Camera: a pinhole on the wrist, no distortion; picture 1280 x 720 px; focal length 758.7 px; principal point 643.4 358.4 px. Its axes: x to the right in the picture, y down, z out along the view. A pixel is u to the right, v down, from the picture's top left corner.
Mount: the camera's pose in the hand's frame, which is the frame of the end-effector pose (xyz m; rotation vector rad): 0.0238 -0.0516 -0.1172 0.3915 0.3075 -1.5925
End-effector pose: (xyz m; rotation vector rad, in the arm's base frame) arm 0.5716 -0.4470 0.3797 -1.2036 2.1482 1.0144
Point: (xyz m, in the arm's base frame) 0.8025 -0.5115 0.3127
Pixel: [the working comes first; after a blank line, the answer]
In the camera's frame: 0.1272 -0.0433 0.1935

1142 188
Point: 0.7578 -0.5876 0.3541
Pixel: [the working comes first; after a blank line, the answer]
In the camera's frame: 0.1382 -0.0160 0.1005

outside the picture
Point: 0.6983 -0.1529 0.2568
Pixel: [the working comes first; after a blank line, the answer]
In the camera's frame: -0.1760 -0.1346 0.3992

309 103
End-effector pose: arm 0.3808 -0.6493 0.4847 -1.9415 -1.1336 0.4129
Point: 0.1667 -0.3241 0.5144
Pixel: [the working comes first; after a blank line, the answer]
In the camera's frame: -0.0183 0.1616 0.4209

610 650
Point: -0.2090 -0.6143 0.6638
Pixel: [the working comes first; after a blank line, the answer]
In the camera's frame: 0.2277 -0.2481 0.5599

952 22
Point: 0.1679 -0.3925 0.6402
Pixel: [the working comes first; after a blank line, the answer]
In the camera's frame: 0.1042 0.1209 0.3590

864 614
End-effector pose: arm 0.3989 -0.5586 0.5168 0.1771 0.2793 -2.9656
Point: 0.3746 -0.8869 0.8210
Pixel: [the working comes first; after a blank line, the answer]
In the camera's frame: -0.4885 0.0081 0.2995

outside the picture
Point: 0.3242 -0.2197 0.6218
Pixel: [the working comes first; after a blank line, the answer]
In the camera's frame: 0.2092 0.0116 0.2780

1214 390
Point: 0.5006 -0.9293 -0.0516
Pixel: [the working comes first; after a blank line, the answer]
In the camera's frame: -0.3154 -0.0418 -0.5646

behind the camera
